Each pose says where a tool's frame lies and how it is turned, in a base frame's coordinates. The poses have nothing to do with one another.
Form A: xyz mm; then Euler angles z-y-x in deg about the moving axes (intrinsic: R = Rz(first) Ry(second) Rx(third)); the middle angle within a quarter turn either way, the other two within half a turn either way.
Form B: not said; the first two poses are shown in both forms.
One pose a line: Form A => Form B
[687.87 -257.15 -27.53 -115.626 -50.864 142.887] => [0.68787 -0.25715 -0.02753 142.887 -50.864 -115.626]
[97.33 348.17 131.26 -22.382 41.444 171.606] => [0.09733 0.34817 0.13126 171.606 41.444 -22.382]
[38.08 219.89 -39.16 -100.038 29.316 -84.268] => [0.03808 0.21989 -0.03916 -84.268 29.316 -100.038]
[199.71 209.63 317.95 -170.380 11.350 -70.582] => [0.19971 0.20963 0.31795 -70.582 11.350 -170.380]
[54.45 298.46 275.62 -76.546 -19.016 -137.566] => [0.05445 0.29846 0.27562 -137.566 -19.016 -76.546]
